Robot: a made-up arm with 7 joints.
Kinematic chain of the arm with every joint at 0, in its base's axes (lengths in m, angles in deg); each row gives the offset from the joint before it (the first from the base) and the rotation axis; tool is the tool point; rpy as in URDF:
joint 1: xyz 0 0 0.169 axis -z
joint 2: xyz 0 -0.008 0.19 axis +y
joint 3: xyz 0 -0.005 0.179 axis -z
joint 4: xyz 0 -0.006 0.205 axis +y
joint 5: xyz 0 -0.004 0.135 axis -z
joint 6: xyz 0 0 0.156 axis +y
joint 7: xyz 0 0 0.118 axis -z
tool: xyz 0 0 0 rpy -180 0 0
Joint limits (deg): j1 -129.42..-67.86 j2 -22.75..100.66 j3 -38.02..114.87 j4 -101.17..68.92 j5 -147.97..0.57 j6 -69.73..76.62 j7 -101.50..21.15
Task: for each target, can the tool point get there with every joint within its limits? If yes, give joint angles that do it. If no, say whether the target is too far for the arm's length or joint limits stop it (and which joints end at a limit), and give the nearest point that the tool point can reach.
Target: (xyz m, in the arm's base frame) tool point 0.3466 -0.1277 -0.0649
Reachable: no: joint limits stop it (at a limit: joint 1, joint 2, joint 4, joint 5) | nearest point 0.3437 0.2243 0.0342 | short by 0.366 m
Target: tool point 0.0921 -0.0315 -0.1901
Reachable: no: joint limits stop it (at a limit: joint 1, joint 2, joint 4, joint 5) | nearest point 0.1827 0.2752 -0.0442 | short by 0.351 m
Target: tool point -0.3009 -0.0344 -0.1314
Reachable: no: joint limits stop it (at a limit: joint 1, joint 2, joint 4, joint 5) | nearest point -0.3493 0.1583 -0.0192 | short by 0.228 m
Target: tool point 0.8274 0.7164 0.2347
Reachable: no: too far | nearest point 0.5126 0.5437 0.2702 | short by 0.361 m
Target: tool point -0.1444 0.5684 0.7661
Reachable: yes | joints -108.21 31.87 16.54 49.29 -110.39 35.33 -34.54
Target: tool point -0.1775 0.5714 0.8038
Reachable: yes | joints -96.91 53.54 43.29 -13.76 -91.05 51.39 0.66
